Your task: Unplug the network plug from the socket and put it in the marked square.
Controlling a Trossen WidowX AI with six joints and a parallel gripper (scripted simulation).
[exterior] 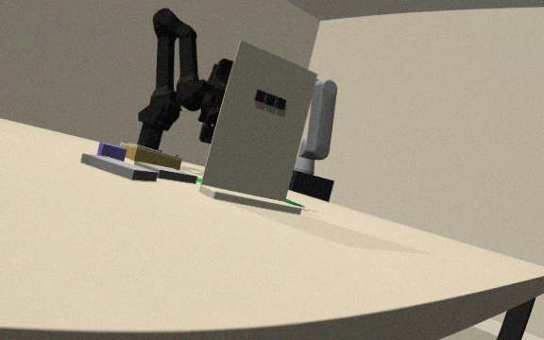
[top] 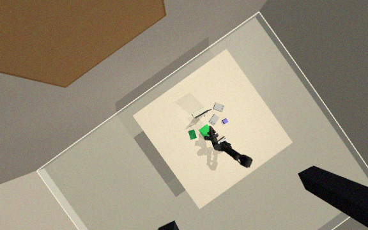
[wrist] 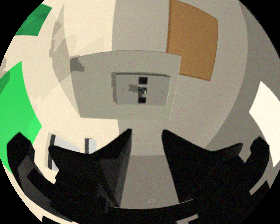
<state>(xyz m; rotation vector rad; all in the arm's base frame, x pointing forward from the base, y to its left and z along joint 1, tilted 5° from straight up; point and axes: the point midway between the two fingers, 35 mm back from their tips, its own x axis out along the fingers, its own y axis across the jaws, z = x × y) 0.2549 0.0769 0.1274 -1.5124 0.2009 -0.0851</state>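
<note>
The network plug is 120 mm ahead of my gripper tip and 10 mm to the left of it. From my gripper tip the other things lie so: green marked square (70 mm behind, 40 mm to the left, 170 mm below); upright panel (140 mm ahead, 10 mm to the left, 60 mm below); purple block (60 mm behind, 200 mm to the right, 160 mm below).
</note>
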